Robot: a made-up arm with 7 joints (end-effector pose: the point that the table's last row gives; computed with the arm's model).
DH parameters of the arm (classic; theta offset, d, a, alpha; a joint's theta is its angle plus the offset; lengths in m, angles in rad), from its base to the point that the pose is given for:
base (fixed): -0.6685 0 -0.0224 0
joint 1: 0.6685 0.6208 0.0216 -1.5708
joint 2: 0 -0.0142 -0.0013 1.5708
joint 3: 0 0.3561 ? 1.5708
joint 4: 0 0.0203 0.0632 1.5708
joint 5: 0 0.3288 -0.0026 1.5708
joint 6: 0 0.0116 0.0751 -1.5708
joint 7: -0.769 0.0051 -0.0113 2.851
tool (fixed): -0.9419 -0.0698 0 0
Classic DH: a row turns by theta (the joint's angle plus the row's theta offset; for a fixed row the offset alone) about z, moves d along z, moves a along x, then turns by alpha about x.
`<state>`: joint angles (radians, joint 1 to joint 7).
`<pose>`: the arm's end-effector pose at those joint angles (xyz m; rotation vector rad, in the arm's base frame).
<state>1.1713 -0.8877 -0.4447 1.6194 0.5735 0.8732 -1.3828</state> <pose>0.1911 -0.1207 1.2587 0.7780 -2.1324 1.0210</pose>
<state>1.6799 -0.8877 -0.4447 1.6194 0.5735 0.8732 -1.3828</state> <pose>0.2302 -0.0021 1.2587 1.3626 -1.9742 1.2682</pose>
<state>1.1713 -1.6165 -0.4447 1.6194 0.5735 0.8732 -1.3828</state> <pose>0.0322 -0.4970 1.0537 0.9755 -2.7664 0.4093</pose>
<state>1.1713 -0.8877 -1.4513 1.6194 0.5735 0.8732 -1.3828</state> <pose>0.3470 -0.4651 0.9433 0.4407 -1.7071 0.0518</pose>
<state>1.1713 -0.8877 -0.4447 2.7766 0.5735 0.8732 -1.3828</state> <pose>-0.1341 -0.4983 1.2314 -0.3034 3.0335 -0.1282</pose>
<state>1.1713 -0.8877 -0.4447 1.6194 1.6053 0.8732 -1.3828</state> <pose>0.2007 -0.1301 1.2549 1.9976 -1.8757 0.4665</pose>
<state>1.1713 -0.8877 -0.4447 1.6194 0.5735 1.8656 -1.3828</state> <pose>0.1497 -0.0375 1.1896 1.0319 -1.2226 1.8989</pose>
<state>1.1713 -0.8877 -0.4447 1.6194 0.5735 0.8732 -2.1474</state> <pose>0.1749 -0.1164 1.2623 0.1100 -2.5256 1.5733</pose>
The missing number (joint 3, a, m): 0.0642
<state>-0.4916 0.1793 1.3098 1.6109 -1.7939 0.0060 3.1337</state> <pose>0.3441 0.3238 0.9876 1.2898 -0.6119 -0.8920</pose>
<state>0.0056 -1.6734 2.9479 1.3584 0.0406 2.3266 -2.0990</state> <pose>-0.1865 0.0620 0.2117 1.5386 -2.2732 -1.0479</pose>
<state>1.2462 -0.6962 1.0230 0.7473 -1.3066 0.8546 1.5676</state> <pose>-0.2494 0.2453 0.8367 0.7057 -1.8491 0.9006</pose>
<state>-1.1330 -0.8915 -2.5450 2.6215 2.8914 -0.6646 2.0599</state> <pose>-0.3867 0.5479 0.8450 1.6079 -1.2976 2.3583</pose>
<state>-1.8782 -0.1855 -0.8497 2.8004 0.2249 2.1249 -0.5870</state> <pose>-0.2102 0.0280 1.3256 -1.3254 -0.2821 -1.9481</pose>
